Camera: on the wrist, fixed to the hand. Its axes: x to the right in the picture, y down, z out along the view.
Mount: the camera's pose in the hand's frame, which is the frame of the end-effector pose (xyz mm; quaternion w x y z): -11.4 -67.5 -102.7 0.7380 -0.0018 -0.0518 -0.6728
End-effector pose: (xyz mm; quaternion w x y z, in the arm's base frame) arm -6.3 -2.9 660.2 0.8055 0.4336 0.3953 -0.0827
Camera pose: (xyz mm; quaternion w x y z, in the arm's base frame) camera -104.2 32.0 593.6 0.5601 0.0483 0.5419 -0.6247
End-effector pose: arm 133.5 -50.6 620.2 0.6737 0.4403 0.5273 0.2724
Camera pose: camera 26.0 -60.0 560.4 0.7086 -0.0169 0.6500 -0.2741
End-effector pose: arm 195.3 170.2 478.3 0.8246 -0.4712 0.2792 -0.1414
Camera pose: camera 127.2 69.3 498.7 0.5271 -0.5444 -0.1534 -0.6343
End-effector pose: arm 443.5 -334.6 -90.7 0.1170 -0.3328 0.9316 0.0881
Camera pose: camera 478.9 -404.1 4.9 0.1933 -0.8680 0.4574 0.0052
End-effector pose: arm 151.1 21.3 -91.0 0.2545 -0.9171 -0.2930 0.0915
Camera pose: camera 141.3 19.4 32.0 0.2325 -0.4754 -0.8466 -0.0567
